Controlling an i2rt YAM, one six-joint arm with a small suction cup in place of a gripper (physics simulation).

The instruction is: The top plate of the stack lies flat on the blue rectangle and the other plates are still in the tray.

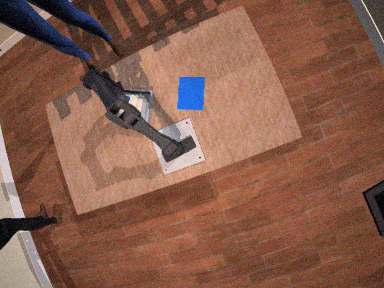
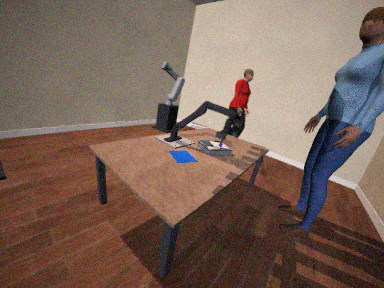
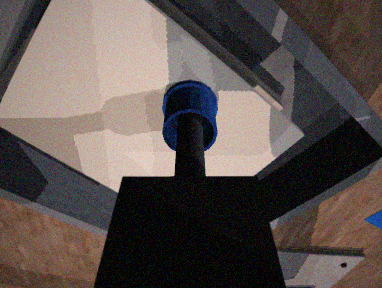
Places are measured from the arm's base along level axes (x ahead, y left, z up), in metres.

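Where they show: hand, tool point: (image 1: pixel 129 99) (image 2: pixel 219 147) (image 3: pixel 190 97); arm's base, link origin: (image 1: pixel 178 149) (image 2: pixel 173 139).
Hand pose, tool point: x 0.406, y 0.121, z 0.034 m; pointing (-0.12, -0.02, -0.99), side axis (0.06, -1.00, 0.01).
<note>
Each offset is from my tool point to the top centre of the thing. "*": to the spot under its first point.
A grey tray {dy +0.013, dx -0.050, dz +0.004 m} (image 1: pixel 148 110) (image 2: pixel 214 151) (image 3: pixel 73 194) stands on the wooden table near its far edge and holds a stack of cream plates. My blue suction cup (image 1: pixel 128 98) (image 2: pixel 220 144) (image 3: pixel 190 114) presses on the top plate (image 3: pixel 118 57) (image 2: pixel 214 146) (image 1: pixel 140 103), a little off its middle. The plate sits over the tray at about rim height; a lower plate's edge {* dy -0.057, dx -0.020, dz -0.032 m} (image 3: pixel 268 98) shows beside it. The blue rectangle {* dy -0.340, dx -0.154, dz -0.046 m} (image 1: pixel 191 93) (image 2: pixel 182 156) lies flat on the table with nothing on it, a short way from the tray.
The arm's grey base plate (image 1: pixel 188 163) (image 2: pixel 176 142) is bolted to the table beside the rectangle. A second grey arm on a black pedestal (image 2: pixel 166 115) stands behind the table. A person in red (image 2: pixel 242 94) and a person in blue (image 2: pixel 316 171) (image 1: pixel 65 17) stand near the tray side.
</note>
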